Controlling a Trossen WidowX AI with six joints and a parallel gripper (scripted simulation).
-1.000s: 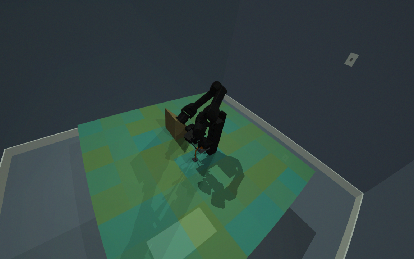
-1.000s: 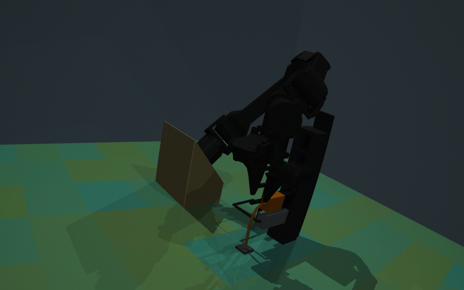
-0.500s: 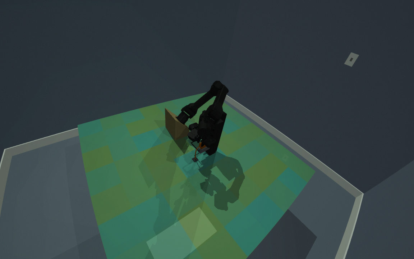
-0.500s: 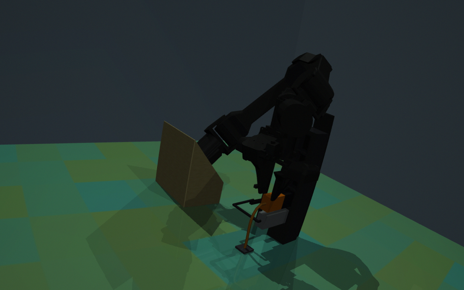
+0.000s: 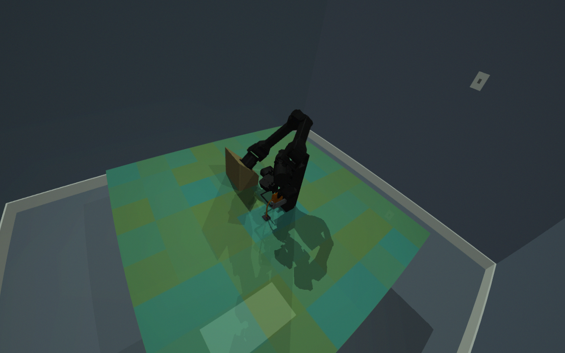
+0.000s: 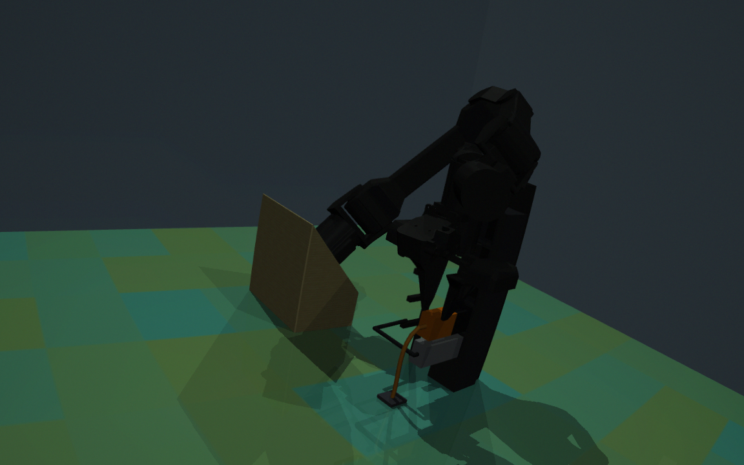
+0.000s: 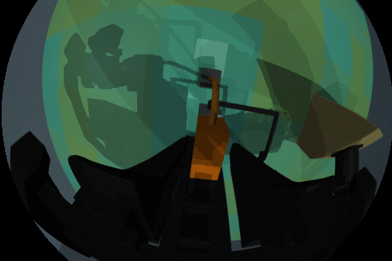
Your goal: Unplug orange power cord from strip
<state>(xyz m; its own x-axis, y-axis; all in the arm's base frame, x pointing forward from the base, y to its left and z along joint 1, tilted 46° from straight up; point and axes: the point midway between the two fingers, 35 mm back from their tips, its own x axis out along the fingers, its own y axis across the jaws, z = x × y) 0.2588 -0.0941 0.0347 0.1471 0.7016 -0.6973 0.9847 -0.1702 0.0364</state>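
Now: the orange plug 30 mm to the left of my gripper tip and 10 mm below it. The rest, counted from my gripper tip: dark anchor block: 130 mm below, 40 mm to the right.
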